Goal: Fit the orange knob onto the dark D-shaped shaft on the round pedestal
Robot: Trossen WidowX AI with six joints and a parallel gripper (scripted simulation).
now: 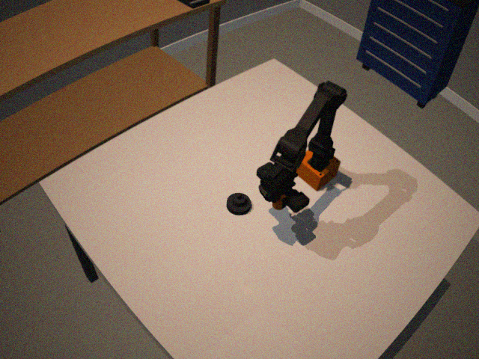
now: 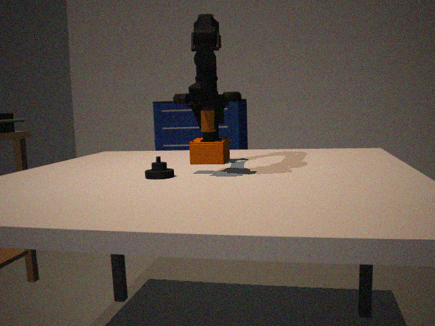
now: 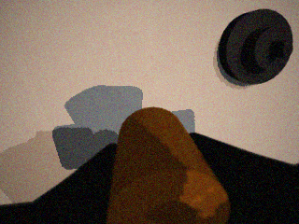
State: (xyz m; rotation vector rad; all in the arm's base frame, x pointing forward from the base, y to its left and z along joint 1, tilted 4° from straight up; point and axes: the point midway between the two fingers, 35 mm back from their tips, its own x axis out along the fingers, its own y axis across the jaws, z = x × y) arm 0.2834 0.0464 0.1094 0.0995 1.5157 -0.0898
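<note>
The dark round pedestal lies 2 cm ahead of my gripper tip, 15 cm to the right of it and 11 cm below it. Round my gripper tip: orange knob: 2 cm above.
</note>
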